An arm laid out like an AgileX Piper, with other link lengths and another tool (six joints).
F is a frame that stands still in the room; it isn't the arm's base.
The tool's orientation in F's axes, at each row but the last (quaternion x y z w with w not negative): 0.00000, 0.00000, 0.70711, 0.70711; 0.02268, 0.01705, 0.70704, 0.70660; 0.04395, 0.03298, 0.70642, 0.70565; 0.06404, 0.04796, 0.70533, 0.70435; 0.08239, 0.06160, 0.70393, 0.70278; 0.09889, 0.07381, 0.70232, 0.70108; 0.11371, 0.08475, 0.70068, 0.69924; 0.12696, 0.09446, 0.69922, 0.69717
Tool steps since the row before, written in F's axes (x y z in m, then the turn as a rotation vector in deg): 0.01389, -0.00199, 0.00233, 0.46, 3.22, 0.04; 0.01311, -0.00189, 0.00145, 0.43, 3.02, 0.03; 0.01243, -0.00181, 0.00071, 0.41, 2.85, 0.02; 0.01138, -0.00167, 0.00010, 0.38, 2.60, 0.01; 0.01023, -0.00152, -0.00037, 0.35, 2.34, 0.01; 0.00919, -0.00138, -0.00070, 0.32, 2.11, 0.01; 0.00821, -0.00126, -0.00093, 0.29, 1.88, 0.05; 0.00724, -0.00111, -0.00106, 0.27, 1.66, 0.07
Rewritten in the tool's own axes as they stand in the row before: -0.00199, -0.01389, 0.00233, 3.22, -0.46, 0.04; -0.00188, -0.01301, 0.00220, 3.02, -0.43, 0.03; -0.00180, -0.01228, 0.00208, 2.85, -0.41, 0.02; -0.00166, -0.01122, 0.00193, 2.60, -0.38, 0.01; -0.00152, -0.01009, 0.00175, 2.34, -0.35, 0.01; -0.00138, -0.00908, 0.00160, 2.11, -0.32, 0.01; -0.00127, -0.00814, 0.00144, 1.88, -0.28, 0.05; -0.00113, -0.00720, 0.00128, 1.66, -0.25, 0.08
